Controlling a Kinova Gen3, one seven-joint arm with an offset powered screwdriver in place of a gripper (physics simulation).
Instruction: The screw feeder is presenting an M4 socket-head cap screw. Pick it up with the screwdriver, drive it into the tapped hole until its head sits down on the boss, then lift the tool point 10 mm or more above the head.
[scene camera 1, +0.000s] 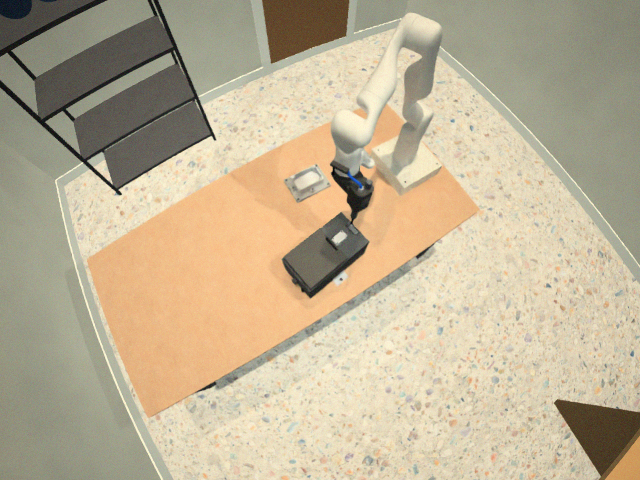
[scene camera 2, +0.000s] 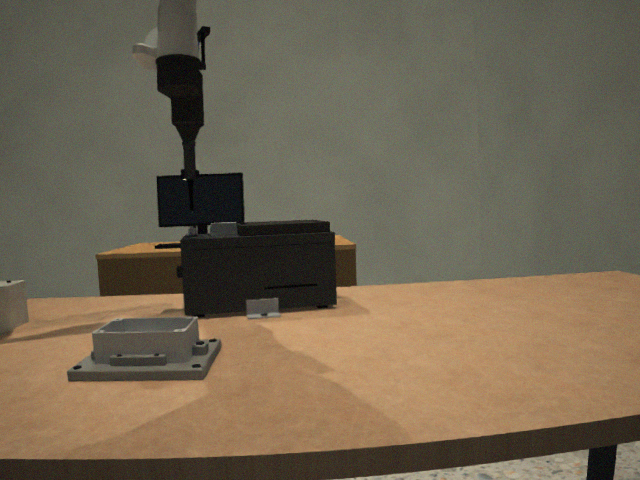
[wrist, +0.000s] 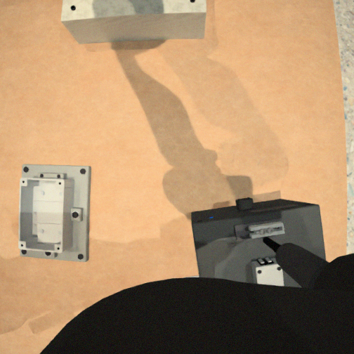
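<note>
My screwdriver points down, its thin dark bit a little above the pick-up end of the black screw feeder. A gap shows between bit and feeder in scene camera 2. In the wrist view, the bit's tip appears beside the feeder's grey pick-up nest. The M4 screw is too small to make out, and I cannot tell whether the tip holds it. The grey housing stands on a flat plate. A small boss beside it has a dark hole.
The robot's pale base block stands at one end of the tabletop. A small grey bracket stands by the feeder. A monitor stands on a desk behind. A shelf rack stands on the floor.
</note>
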